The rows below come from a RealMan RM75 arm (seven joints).
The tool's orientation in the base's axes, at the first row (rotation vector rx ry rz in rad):
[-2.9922, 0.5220, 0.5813]
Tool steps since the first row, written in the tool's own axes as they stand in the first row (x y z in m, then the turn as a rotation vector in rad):
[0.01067, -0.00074, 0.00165, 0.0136, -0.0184, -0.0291]
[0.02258, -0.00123, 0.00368, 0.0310, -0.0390, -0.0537]
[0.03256, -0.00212, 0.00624, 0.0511, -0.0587, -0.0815]
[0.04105, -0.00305, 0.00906, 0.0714, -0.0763, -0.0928]
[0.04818, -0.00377, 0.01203, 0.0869, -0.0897, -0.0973]
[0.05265, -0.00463, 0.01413, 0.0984, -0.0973, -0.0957]
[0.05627, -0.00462, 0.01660, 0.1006, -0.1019, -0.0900]
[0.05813, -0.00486, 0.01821, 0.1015, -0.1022, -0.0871]
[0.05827, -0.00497, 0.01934, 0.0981, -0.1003, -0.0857]
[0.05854, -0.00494, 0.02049, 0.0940, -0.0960, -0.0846]
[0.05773, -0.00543, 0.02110, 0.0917, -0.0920, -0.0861]
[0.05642, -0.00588, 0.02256, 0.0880, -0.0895, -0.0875]
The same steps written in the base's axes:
[0.00897, -0.00250, -0.00551, 0.0284, 0.0098, 0.0217]
[0.01880, -0.00560, -0.01183, 0.0592, 0.0209, 0.0377]
[0.02690, -0.00764, -0.01793, 0.0932, 0.0300, 0.0557]
[0.03362, -0.00914, -0.02372, 0.1209, 0.0389, 0.0584]
[0.03903, -0.01040, -0.02914, 0.1405, 0.0461, 0.0566]
[0.04247, -0.01077, -0.03276, 0.1525, 0.0498, 0.0507]
[0.04475, -0.01166, -0.03640, 0.1539, 0.0541, 0.0445]
[0.04588, -0.01184, -0.03859, 0.1538, 0.0544, 0.0415]
[0.04563, -0.01166, -0.03970, 0.1497, 0.0538, 0.0415]
[0.04545, -0.01165, -0.04086, 0.1443, 0.0512, 0.0420]
[0.04469, -0.01086, -0.04114, 0.1415, 0.0480, 0.0444]
[0.04318, -0.00986, -0.04201, 0.1379, 0.0467, 0.0471]

